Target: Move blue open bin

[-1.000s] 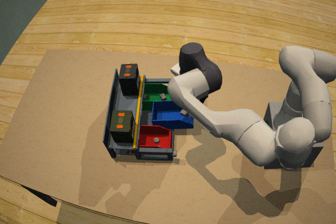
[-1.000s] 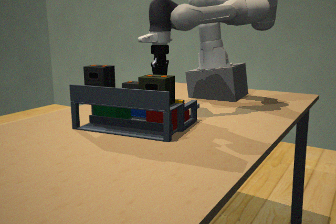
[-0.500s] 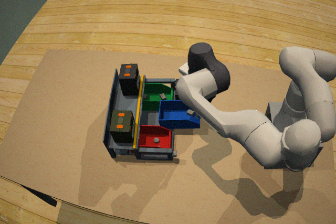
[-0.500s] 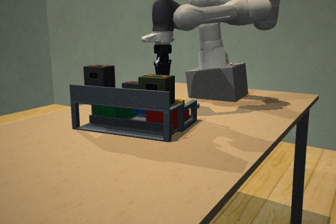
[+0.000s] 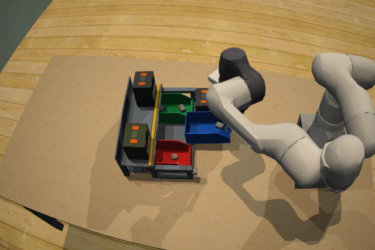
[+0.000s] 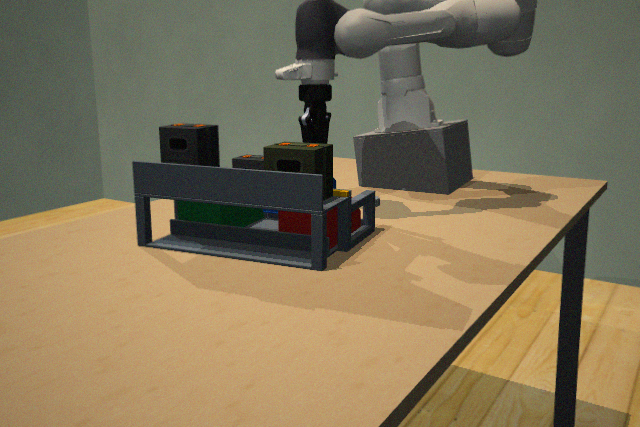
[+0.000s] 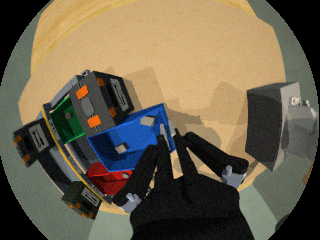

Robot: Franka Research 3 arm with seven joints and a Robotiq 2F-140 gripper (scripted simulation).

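Now: hand 80 mm short of the blue open bin and 20 mm above it. Round my hand: yellow bar: 280 mm ahead, 20 mm to the left, 20 mm above; red bin: 220 mm ahead, 130 mm to the left, 50 mm below; green bin: 240 mm ahead, 100 mm to the right, 50 mm below.
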